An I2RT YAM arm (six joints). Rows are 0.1 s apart.
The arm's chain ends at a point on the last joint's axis. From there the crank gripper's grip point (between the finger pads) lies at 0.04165 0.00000 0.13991 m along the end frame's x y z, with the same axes.
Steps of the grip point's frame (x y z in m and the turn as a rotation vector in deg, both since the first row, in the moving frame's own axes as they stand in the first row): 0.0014 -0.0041 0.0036 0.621 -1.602 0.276; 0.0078 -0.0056 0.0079 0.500 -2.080 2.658; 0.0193 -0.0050 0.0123 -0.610 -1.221 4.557; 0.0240 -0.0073 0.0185 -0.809 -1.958 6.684; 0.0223 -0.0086 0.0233 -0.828 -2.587 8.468
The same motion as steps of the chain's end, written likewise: 0.0053 -0.0028 0.0025 0.621 -1.602 0.276; 0.0129 -0.0062 0.0065 0.500 -2.080 2.658; 0.0225 -0.0097 0.0115 -0.610 -1.221 4.557; 0.0292 -0.0138 0.0172 -0.809 -1.958 6.684; 0.0292 -0.0163 0.0216 -0.828 -2.587 8.468
